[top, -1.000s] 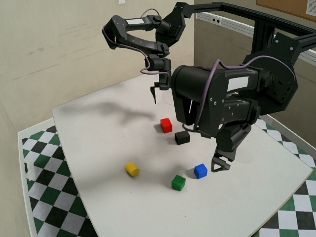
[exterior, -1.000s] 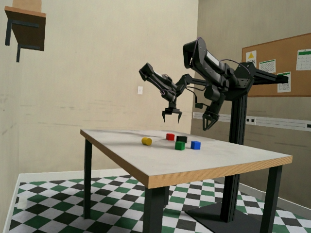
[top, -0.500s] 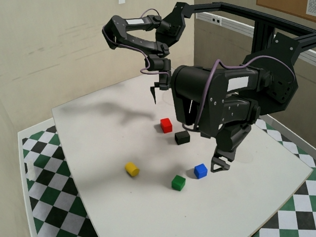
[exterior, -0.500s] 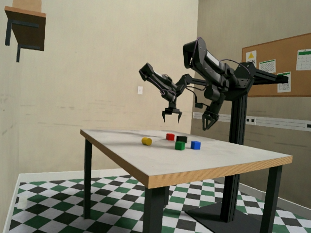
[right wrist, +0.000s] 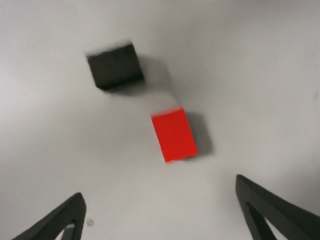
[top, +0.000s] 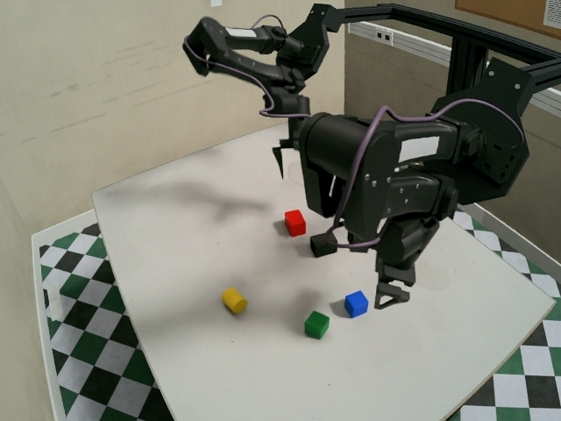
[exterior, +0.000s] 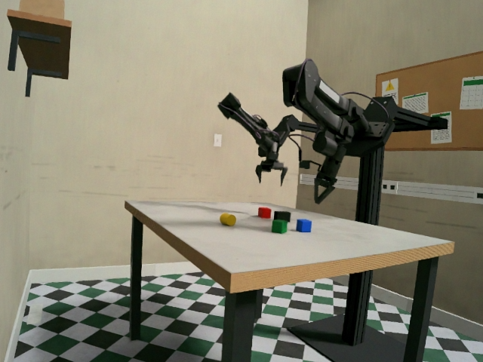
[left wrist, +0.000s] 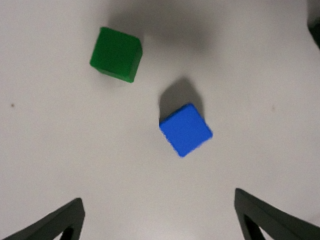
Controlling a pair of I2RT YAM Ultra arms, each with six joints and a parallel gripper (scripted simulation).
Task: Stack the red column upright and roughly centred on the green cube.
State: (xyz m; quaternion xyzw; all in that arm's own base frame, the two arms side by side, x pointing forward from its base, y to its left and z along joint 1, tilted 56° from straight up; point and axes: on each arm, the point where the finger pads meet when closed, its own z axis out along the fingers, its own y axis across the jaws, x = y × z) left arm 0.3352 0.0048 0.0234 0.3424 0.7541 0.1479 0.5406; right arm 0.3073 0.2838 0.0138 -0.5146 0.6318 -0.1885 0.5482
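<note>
The red column is 350 mm to the right of my left hand and 100 mm below it. Round my left hand: blue cube: 10 mm ahead, 40 mm to the right, 100 mm below; then black block: 30 mm behind, 250 mm to the right, 100 mm below; then green cube: 120 mm ahead, 40 mm to the right, 100 mm below.
</note>
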